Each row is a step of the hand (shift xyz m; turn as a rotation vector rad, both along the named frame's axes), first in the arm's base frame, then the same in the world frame.
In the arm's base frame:
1: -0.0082 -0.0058 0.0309 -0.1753 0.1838 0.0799
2: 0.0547 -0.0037 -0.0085 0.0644 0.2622 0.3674
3: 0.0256 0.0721 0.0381 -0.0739 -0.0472 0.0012
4: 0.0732 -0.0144 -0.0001 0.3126 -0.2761 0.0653
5: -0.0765 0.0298 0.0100 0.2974 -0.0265 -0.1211
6: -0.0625 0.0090 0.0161 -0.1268 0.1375 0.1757
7: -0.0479 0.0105 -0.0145 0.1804 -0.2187 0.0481
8: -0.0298 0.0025 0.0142 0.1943 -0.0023 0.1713
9: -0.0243 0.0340 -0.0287 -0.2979 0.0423 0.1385
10: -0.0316 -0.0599 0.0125 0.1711 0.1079 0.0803
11: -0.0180 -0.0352 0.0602 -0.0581 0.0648 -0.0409
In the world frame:
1: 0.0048 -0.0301 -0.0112 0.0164 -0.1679 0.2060
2: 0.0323 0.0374 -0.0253 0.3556 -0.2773 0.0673
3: 0.0753 -0.0194 0.0355 -0.0775 -0.0406 -0.0057
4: 0.0430 0.0408 -0.0453 0.0922 0.1250 -0.3925
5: -0.0322 -0.0513 0.0563 0.1387 0.2657 -0.1181
6: -0.0314 -0.0481 0.0307 0.0669 -0.2199 0.1142
7: -0.0340 -0.0146 0.0353 0.0246 0.0649 -0.2791
8: -0.0131 -0.0283 0.0110 0.2105 -0.0355 -0.1467
9: -0.0107 0.0097 0.0486 -0.1225 -0.2809 0.1257
10: -0.0501 -0.0264 -0.0392 0.2157 0.0248 -0.0151
11: -0.0055 -0.0592 -0.0406 -0.0224 0.0004 0.0935

